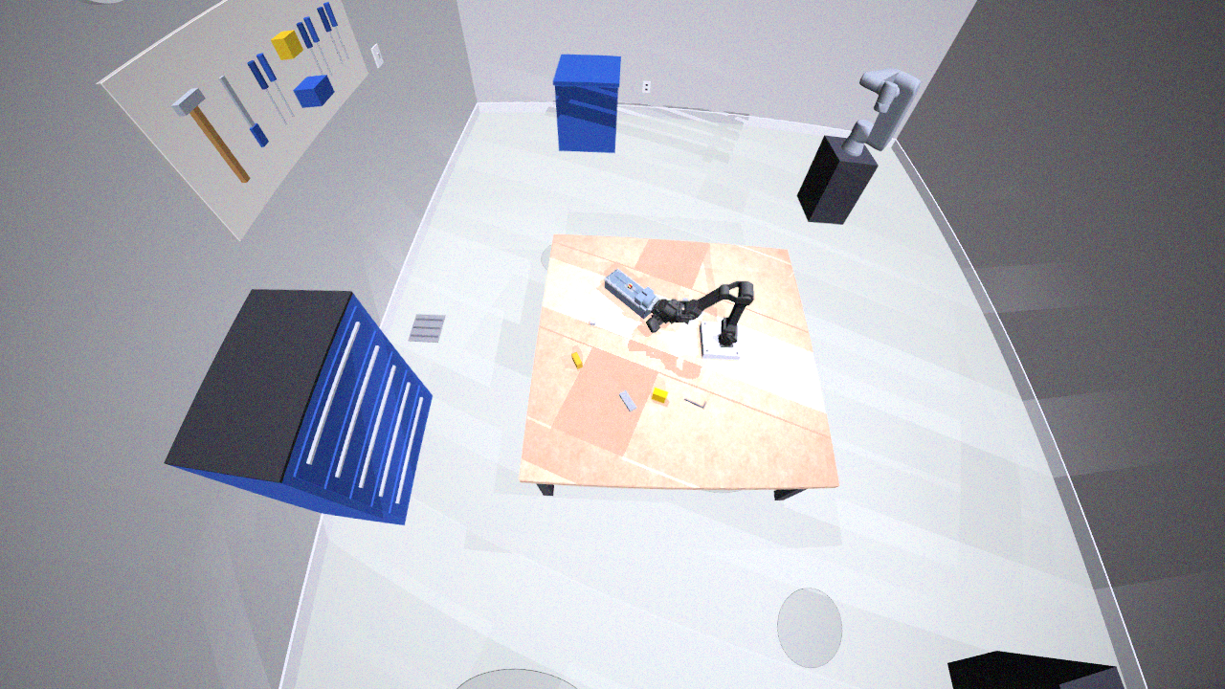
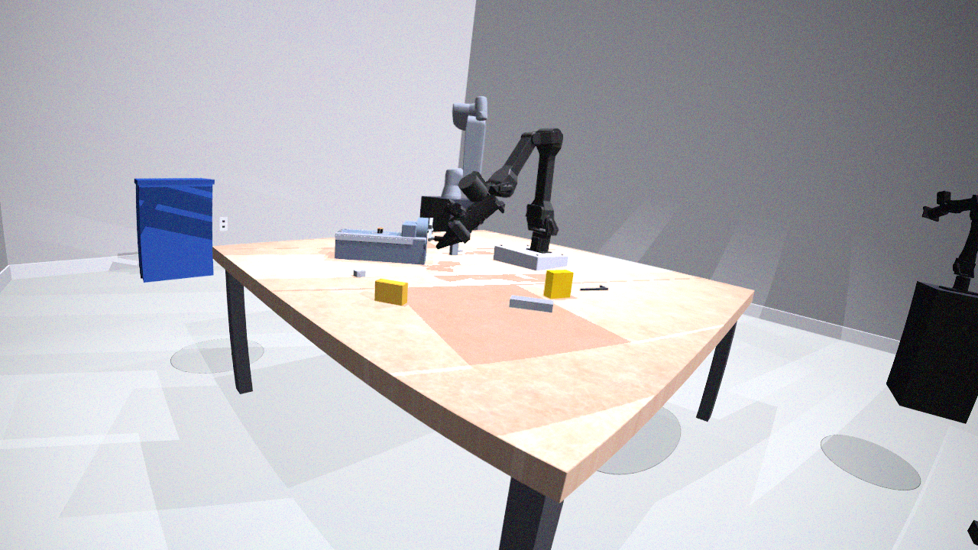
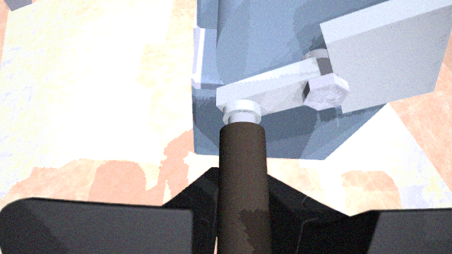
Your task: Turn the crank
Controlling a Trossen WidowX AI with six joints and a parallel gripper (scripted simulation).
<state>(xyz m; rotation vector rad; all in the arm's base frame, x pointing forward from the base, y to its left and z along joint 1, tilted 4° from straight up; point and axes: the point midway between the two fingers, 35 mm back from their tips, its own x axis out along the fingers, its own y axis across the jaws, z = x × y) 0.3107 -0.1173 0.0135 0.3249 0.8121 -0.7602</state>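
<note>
Right now my gripper tip is 3 cm below the crank, 1 cm to the left of it and 1 cm past it. The rest, counted from my gripper tip: red pointer: 14 cm to the right, 10 cm ahead, 4 cm above; grey cube: 27 cm ahead, 4 cm below, 1 cm to the left; dark brown handle: 3 cm above, 1 cm to the left, 1 cm behind.
</note>
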